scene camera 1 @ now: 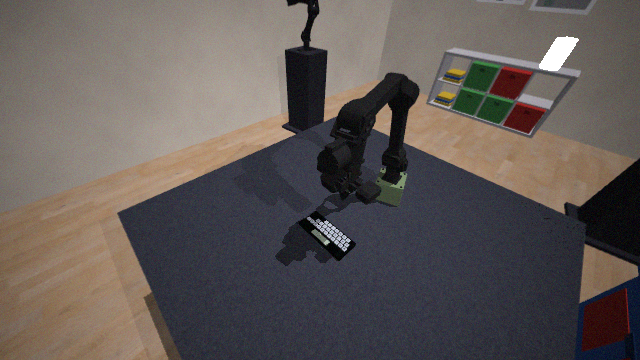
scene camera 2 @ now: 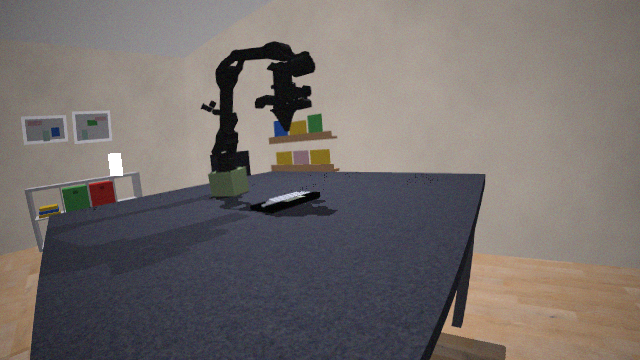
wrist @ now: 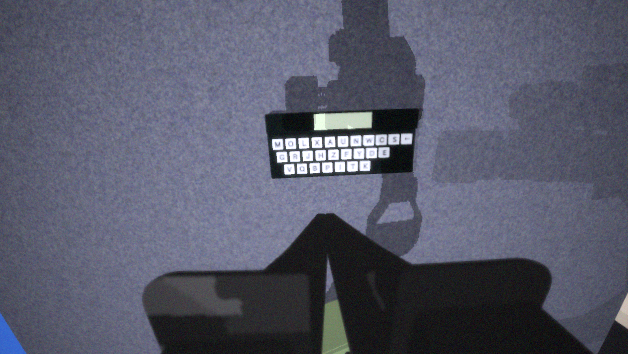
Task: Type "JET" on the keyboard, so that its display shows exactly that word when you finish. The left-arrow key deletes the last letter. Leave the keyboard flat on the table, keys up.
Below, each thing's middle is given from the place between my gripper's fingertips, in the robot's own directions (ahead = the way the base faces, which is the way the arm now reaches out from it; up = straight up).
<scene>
Right now the black keyboard (scene camera 1: 324,232) is 20 cm below my hand, 4 cm to the right of it and 1 cm ahead of it.
</scene>
